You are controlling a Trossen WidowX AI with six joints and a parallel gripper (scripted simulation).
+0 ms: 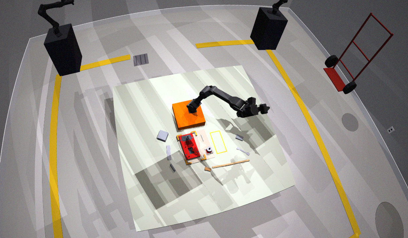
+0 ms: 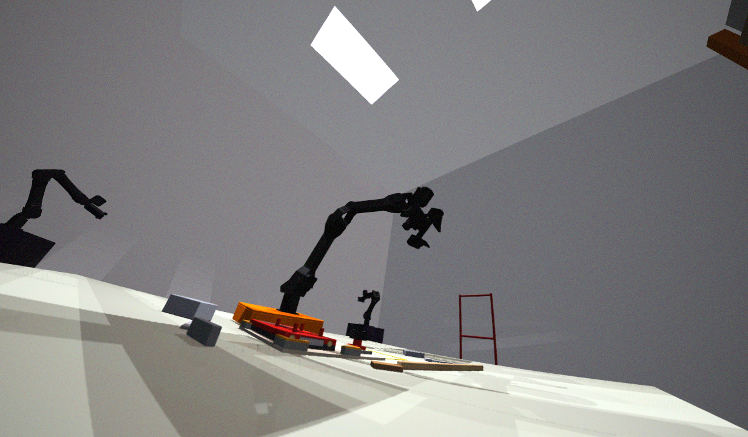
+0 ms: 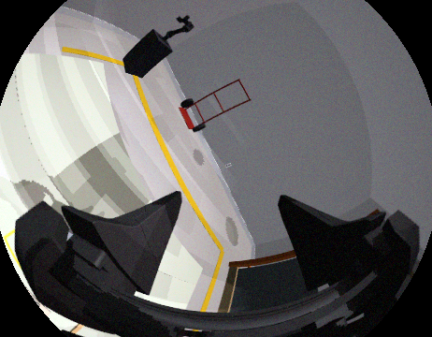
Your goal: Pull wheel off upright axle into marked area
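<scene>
My gripper tip is 400 mm above the wheel, 350 mm to the left of it and 40 mm short of it. The rest, counted from my gripper tip: small wooden block (430 mm below, 390 mm to the right, 190 mm ahead); upright axle (400 mm below, 350 mm to the right, 40 mm ahead); wooden strip (430 mm below, 210 mm to the right, 190 mm ahead).
</scene>
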